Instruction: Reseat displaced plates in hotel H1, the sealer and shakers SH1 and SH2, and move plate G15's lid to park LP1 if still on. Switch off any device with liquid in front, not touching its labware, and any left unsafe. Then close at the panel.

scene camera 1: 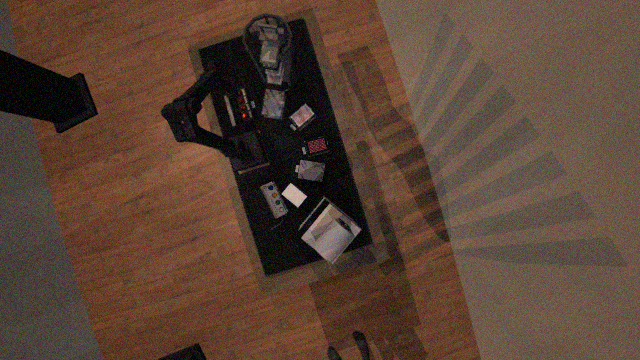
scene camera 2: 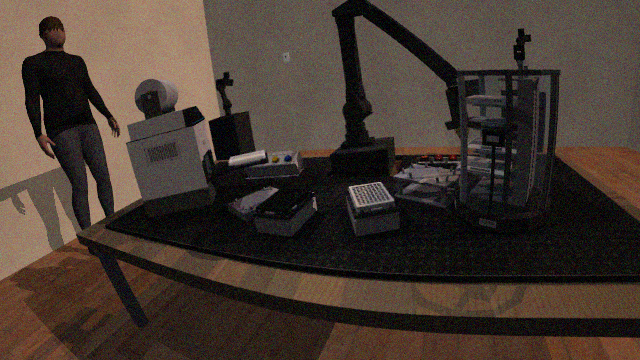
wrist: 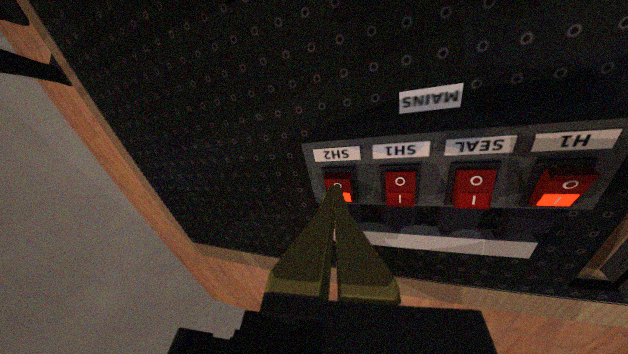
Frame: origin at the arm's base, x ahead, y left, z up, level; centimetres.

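Seen in the pictures: gripper, fingertip midpoint: [scene camera 1: 239, 90] [wrist: 334, 190]; arm's base at its link origin: [scene camera 1: 244, 154] [scene camera 2: 358, 144].
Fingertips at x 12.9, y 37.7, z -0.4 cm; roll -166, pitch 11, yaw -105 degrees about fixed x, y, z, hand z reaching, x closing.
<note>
Pixels of each thing's top centre, then the offset from my fingertips to it. "spot": a spot on its surface instead.
- SH2 switch at a spot on its surface: [wrist: 346, 179] spot: dx -0.6, dy -0.3, dz -2.4 cm
- H1 switch at a spot on its surface: [wrist: 565, 187] spot: dx -3.1, dy -14.1, dz -2.5 cm
- SH1 at a spot on its surface: [wrist: 400, 187] spot: dx -2.1, dy -4.3, dz -2.7 cm
- SEAL at a spot on its surface: [wrist: 475, 187] spot: dx -2.7, dy -9.3, dz -2.7 cm
- shaker at a spot on its surface: [scene camera 2: 377, 225] spot: dx +36.6, dy -27.8, dz -5.4 cm
- sealer at its top centre: [scene camera 2: 158, 79] [scene camera 1: 332, 242] dx +17.4, dy -96.8, dz +38.0 cm
- panel with coloured buttons, top centre: [scene camera 2: 270, 153] [scene camera 1: 272, 200] dx -8.5, dy -71.0, dz +0.8 cm
- white block at its top centre: [scene camera 2: 246, 155] [scene camera 1: 294, 195] dx +5.8, dy -73.3, dz +4.4 cm
- pale strip at a spot on its surface: [wrist: 450, 244] spot: dx -12.6, dy -8.7, dz -6.0 cm
My gripper [wrist: 334, 190] is shut and empty, its tips overlapping the SH2 switch [wrist: 346, 179] in the wrist view; contact cannot be told. Part of SH2 glows orange. The H1 switch [wrist: 565, 187] is lit; SH1 [wrist: 400, 187] and SEAL [wrist: 475, 187] are unlit. The hotel [scene camera 2: 463, 165] [scene camera 1: 289, 37] holds several plates; their seating is unclear. One shaker [scene camera 2: 377, 225] carries a white gridded plate, another shaker [scene camera 2: 280, 226] a dark one. The sealer [scene camera 2: 175, 172] [scene camera 1: 340, 242] stands at the far end. Plate G15's label cannot be read.
A panel with coloured buttons [scene camera 1: 274, 200] [scene camera 2: 272, 171] lies beside a white block [scene camera 1: 294, 195] [scene camera 2: 247, 158]. Clear stands [scene camera 1: 273, 104] [scene camera 1: 311, 171] lie near the hotel and between the shakers and block. A pale strip [wrist: 450, 244] runs along the mains box. A person [scene camera 2: 62, 90] stands beyond the table.
</note>
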